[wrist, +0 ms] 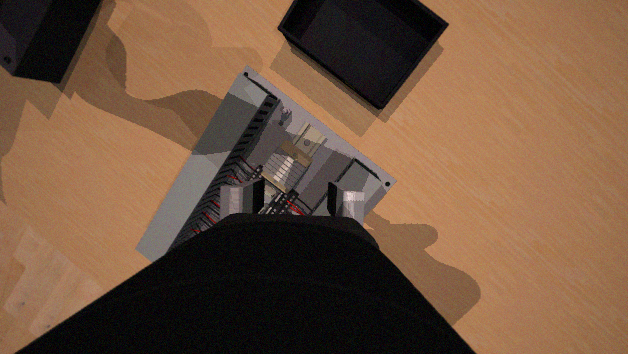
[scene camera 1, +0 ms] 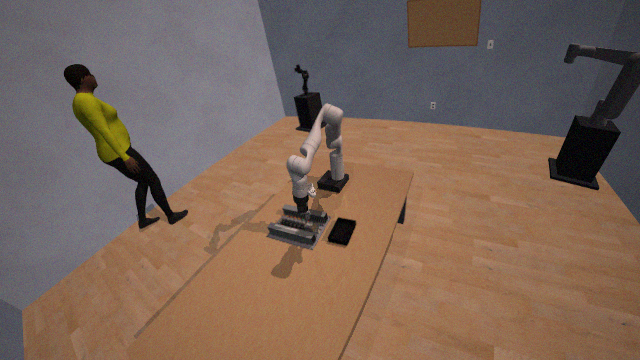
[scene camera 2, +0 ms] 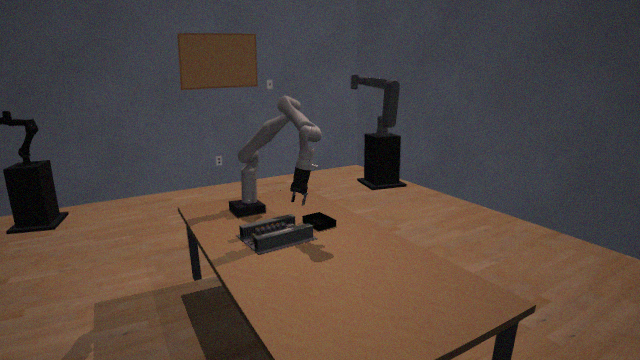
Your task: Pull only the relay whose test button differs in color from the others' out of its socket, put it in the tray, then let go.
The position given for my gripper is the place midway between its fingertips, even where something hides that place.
I see my gripper (wrist: 296, 194) and a panel (wrist: 334, 154).
